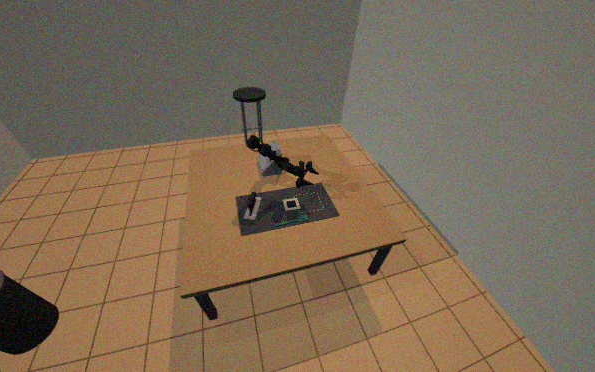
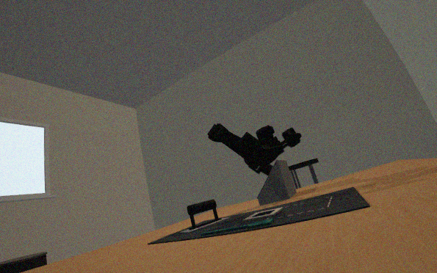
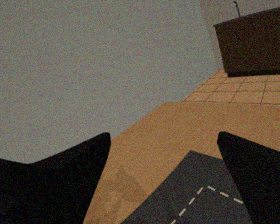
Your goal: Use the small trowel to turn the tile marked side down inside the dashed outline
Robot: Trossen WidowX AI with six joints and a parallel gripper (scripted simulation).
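My gripper tip is now 20 cm above the tile, 16 cm to the left of it and 2 cm short of it. Also, from my gripper tip: dark mat: 22 cm below, 19 cm to the right, 3 cm ahead; trowel: 20 cm below, 16 cm ahead, 15 cm to the right.
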